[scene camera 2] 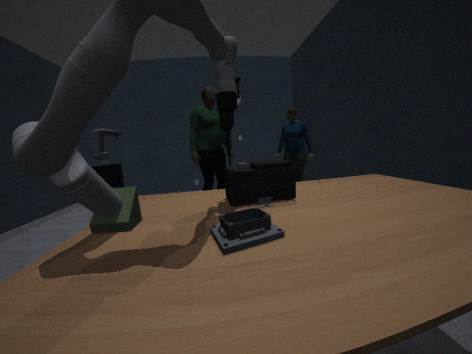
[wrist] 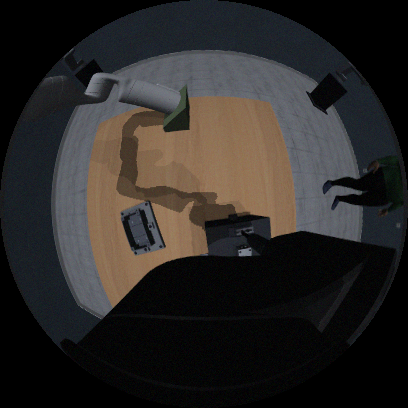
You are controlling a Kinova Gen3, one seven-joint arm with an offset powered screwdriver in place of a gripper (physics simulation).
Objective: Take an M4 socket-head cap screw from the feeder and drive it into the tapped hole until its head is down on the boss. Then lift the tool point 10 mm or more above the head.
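Observation:
My screwdriver (scene camera 2: 230, 164) (wrist: 243, 232) points down, with its tip at the top of the black feeder (scene camera 2: 261, 186) (wrist: 216, 231), near the small metal pick-up part. Whether the tip touches it, and whether an M4 screw is on the bit, is too small and dark to tell. A grey base plate (scene camera 2: 235, 244) (wrist: 156, 235) carries an open black rectangular housing (scene camera 2: 250, 231) (wrist: 130, 238). It lies on the table, apart from the feeder, nearer the camera in the scene view and left of the feeder in the wrist view. The tapped hole and its boss cannot be made out.
A green wedge block (scene camera 2: 112, 226) (wrist: 181, 121) stands under the arm's base on the wooden table (scene camera 2: 320, 280) (wrist: 240, 150). A small grey bracket (scene camera 2: 265, 202) stands before the feeder. Two people stand beyond the table in the scene view. The dark tool body covers the lower wrist view.

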